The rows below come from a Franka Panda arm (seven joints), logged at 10 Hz.
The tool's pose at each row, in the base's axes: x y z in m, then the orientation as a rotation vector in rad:
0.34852 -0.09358 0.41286 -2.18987 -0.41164 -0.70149
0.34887 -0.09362 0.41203 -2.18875 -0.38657 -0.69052
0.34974 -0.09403 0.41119 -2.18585 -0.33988 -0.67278
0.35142 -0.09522 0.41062 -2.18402 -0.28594 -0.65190
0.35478 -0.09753 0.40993 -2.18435 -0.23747 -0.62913
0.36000 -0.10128 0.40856 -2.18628 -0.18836 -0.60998
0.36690 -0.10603 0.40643 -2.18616 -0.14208 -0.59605
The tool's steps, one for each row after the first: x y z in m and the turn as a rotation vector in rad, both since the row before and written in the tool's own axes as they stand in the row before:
-0.00023 0.00069 0.00054 0.00186 0.00158 0.02210
0.00018 0.00118 0.00044 0.00283 0.00487 0.04024
0.00103 0.00187 -0.00002 0.00109 0.00481 0.04654
0.00248 0.00330 -0.00022 -0.00062 0.00100 0.04314
0.00393 0.00526 -0.00029 -0.00393 0.00314 0.04200
0.00531 0.00682 -0.00002 -0.00353 0.00620 0.03815

